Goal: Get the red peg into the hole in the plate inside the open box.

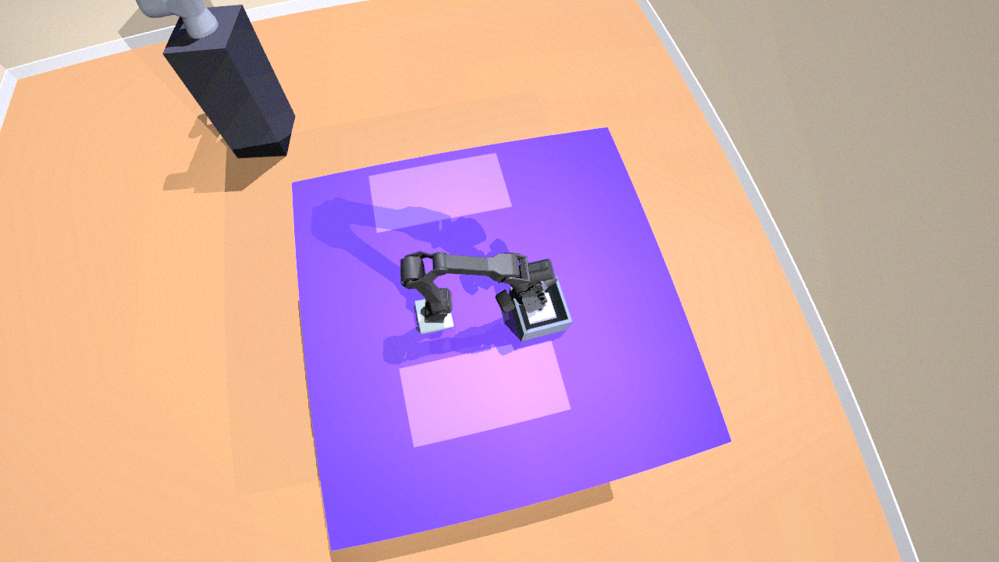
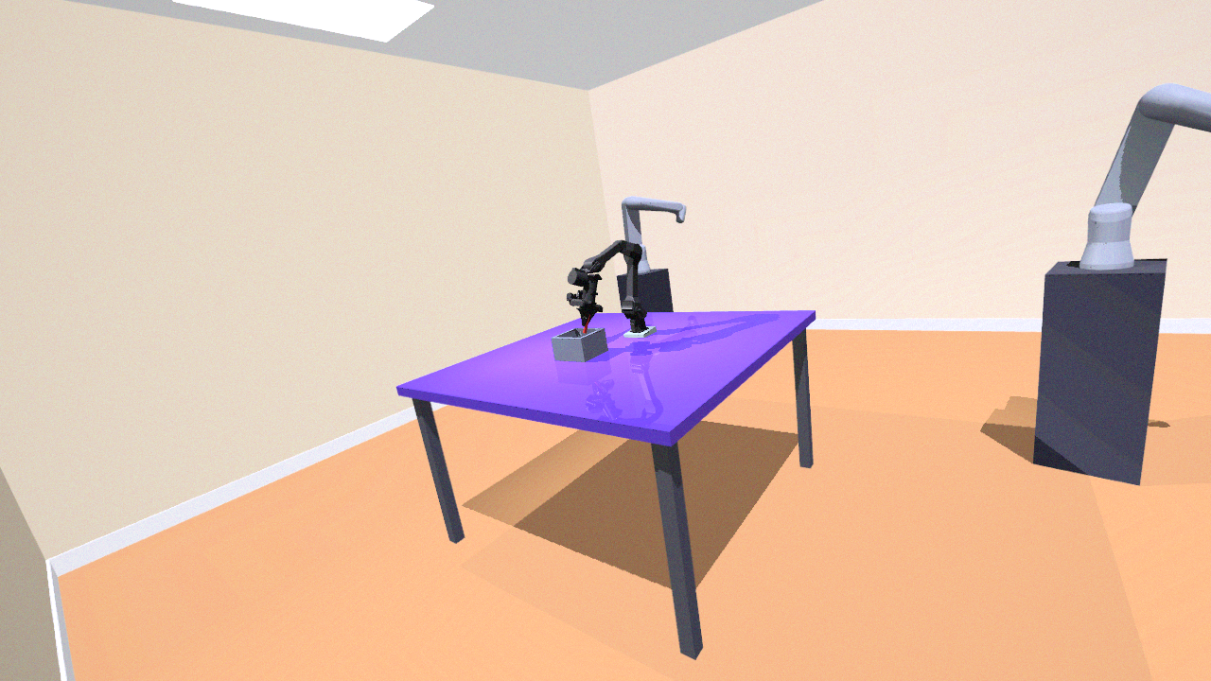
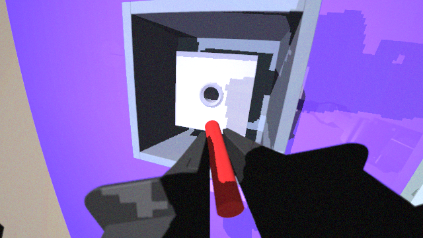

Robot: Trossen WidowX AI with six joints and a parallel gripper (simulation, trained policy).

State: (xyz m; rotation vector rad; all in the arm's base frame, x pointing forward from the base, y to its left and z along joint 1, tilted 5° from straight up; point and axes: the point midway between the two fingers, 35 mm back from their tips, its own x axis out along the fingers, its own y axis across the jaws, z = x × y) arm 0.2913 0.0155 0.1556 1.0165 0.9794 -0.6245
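My gripper tip is now 10 mm past the red peg, 10 mm to the right of it and 10 mm below it. The rest, counted from my gripper tip: grey box: 30 mm ahead, 20 mm to the right, 90 mm below.
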